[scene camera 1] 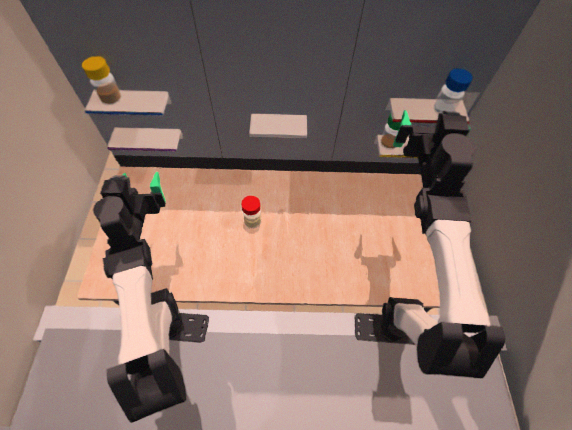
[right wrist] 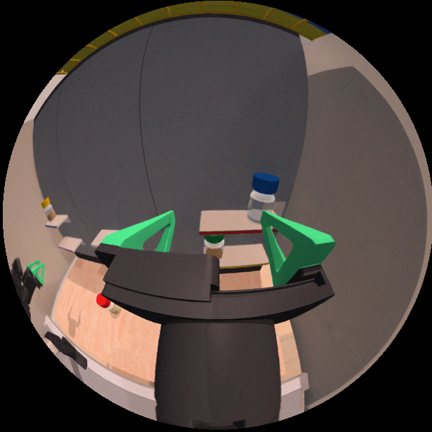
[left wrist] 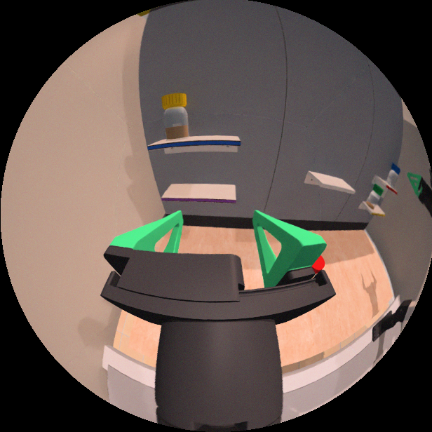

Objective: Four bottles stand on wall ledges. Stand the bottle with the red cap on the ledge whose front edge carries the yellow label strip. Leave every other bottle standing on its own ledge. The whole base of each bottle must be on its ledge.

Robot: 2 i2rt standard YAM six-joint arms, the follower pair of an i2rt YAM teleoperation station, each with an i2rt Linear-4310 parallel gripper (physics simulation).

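Frame: origin at the left arm's base, x right, y ahead, z up, level; metres.
Where they show: left gripper, fingertip midpoint: (scene camera 1: 141, 174); right gripper, fingertip midpoint: (scene camera 1: 426, 113); left arm's base, link origin: (scene camera 1: 169, 326); right arm's base, link origin: (scene camera 1: 392, 329).
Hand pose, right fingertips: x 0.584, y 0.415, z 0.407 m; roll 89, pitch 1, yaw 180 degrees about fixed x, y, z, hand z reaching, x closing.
Note:
Each offset is from my right fingertips to the top centre of the thing. Level surfaces: height alone.
The red-capped bottle {dx -0.406, dy -0.064, dz -0.324 m} (scene camera 1: 251, 212) (left wrist: 318, 263) (right wrist: 107, 303) stands upright on the wooden table top, left of its middle in scene camera 1. The yellow-strip ledge {dx +0.061, dy +0.128, dz -0.239 m} (scene camera 1: 387, 152) (left wrist: 378, 210) (right wrist: 245, 256) at the lower right bears the green-capped bottle {dx -0.006, dy +0.132, dz -0.134 m} (scene camera 1: 391, 133) (left wrist: 374, 195) (right wrist: 214, 246). The blue-capped bottle {dx +0.100, dy +0.132, dz +0.006 m} (scene camera 1: 453, 91) (left wrist: 393, 175) (right wrist: 262, 197) stands on the red-strip ledge {dx +0.061, dy +0.128, dz -0.099 m} (scene camera 1: 415, 111) (right wrist: 225, 221) above. The yellow-capped bottle {dx -0.782, dy +0.089, dz +0.006 m} (scene camera 1: 102, 81) (left wrist: 175, 116) (right wrist: 49, 209) stands on the blue-strip ledge {dx -0.738, dy +0.084, dz -0.099 m} (scene camera 1: 142, 102) (left wrist: 215, 142). My left gripper (scene camera 1: 140, 186) (left wrist: 217, 215) is open, left of the red-capped bottle. My right gripper (right wrist: 217, 215) is open before the right ledges.
The purple-strip ledge {dx -0.738, dy +0.084, dz -0.239 m} (scene camera 1: 145, 139) (left wrist: 200, 193) is below the blue-strip one. A plain ledge {dx -0.339, dy +0.106, dz -0.169 m} (scene camera 1: 278, 125) (left wrist: 330, 182) is at the middle of the dark back wall. Side walls stand close beside both arms. The wooden table top {dz -0.429 m} (scene camera 1: 300, 260) lies below the ledges.

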